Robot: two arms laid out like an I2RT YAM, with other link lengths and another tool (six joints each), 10 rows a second.
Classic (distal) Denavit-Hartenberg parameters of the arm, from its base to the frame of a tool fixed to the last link. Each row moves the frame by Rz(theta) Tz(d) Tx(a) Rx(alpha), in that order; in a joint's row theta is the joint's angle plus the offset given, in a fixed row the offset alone. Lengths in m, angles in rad.
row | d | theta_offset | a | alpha
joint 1 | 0.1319 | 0 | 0.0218 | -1.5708
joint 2 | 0 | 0 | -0.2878 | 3.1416
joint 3 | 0 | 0.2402 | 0.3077 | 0
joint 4 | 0.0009 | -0.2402 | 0.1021 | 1.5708
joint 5 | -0.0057 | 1.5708 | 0 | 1.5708
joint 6 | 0.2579 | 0.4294 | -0.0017 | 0.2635
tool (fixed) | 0.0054 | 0 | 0 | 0
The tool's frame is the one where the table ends.
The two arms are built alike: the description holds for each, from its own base.
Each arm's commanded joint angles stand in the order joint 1, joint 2, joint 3, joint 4, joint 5, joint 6.
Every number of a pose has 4 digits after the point. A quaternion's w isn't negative.
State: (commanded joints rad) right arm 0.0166 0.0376 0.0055 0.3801 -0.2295 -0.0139; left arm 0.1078 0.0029 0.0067 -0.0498 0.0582 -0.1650
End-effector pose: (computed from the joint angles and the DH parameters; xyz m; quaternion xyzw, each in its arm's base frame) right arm 0.3682 0.0660 0.3356 -0.2954 0.3693 -0.4355 0.7660; left arm 0.3967 0.0279 0.1978 -0.3771 0.5043 -0.4772 0.6130
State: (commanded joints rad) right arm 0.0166 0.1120 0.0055 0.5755 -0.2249 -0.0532; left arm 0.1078 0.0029 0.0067 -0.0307 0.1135 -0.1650
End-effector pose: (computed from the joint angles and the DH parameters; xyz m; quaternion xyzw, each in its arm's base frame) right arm 0.3559 0.0647 0.3739 -0.2747 0.3146 -0.4669 0.7795; left arm 0.3972 0.0134 0.2048 -0.3584 0.5086 -0.4975 0.6044
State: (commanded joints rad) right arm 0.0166 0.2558 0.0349 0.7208 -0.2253 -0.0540; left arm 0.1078 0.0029 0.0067 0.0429 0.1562 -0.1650
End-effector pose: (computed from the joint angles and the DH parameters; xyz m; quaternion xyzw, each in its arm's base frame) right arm 0.3608 0.0649 0.3891 -0.2675 0.3024 -0.4712 0.7842; left arm 0.3961 0.0021 0.2315 -0.3265 0.4958 -0.5209 0.6134
